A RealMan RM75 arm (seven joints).
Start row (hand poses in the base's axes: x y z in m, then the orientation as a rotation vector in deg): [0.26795 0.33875 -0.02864 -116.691 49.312 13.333]
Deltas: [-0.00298 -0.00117 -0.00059 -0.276 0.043 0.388]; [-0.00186 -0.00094 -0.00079 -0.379 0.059 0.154]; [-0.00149 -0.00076 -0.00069 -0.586 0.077 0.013]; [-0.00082 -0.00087 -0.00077 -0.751 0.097 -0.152]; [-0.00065 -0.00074 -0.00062 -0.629 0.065 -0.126]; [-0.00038 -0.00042 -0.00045 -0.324 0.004 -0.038]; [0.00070 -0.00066 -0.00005 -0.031 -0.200 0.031]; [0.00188 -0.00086 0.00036 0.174 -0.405 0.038]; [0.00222 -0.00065 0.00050 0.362 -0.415 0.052]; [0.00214 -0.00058 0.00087 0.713 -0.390 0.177]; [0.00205 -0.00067 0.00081 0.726 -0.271 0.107]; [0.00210 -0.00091 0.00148 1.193 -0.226 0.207]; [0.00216 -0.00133 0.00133 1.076 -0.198 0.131]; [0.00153 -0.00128 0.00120 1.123 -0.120 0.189]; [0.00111 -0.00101 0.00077 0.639 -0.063 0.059]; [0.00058 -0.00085 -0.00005 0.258 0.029 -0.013]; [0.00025 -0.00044 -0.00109 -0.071 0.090 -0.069]
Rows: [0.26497 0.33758 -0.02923 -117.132 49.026 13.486]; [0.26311 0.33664 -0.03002 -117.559 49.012 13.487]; [0.26162 0.33588 -0.03071 -118.112 49.209 13.349]; [0.26080 0.33501 -0.03148 -118.741 49.631 13.077]; [0.26015 0.33427 -0.03210 -119.267 49.974 12.832]; [0.25977 0.33385 -0.03255 -119.549 50.105 12.688]; [0.26047 0.33319 -0.03260 -119.581 49.962 12.480]; [0.26235 0.33233 -0.03224 -119.414 49.633 12.139]; [0.26457 0.33168 -0.03174 -119.078 49.233 11.870]; [0.26671 0.33110 -0.03087 -118.475 48.628 11.832]; [0.26876 0.33043 -0.03006 -117.833 48.164 11.885]; [0.27086 0.32952 -0.02858 -116.804 47.505 12.216]; [0.27302 0.32819 -0.02725 -115.849 46.971 12.486]; [0.27455 0.32691 -0.02605 -114.879 46.417 12.883]; [0.27566 0.32590 -0.02528 -114.305 46.153 13.085]; [0.27624 0.32505 -0.02533 -114.059 46.117 13.200]; [0.27649 0.32461 -0.02642 -114.098 46.260 13.225]
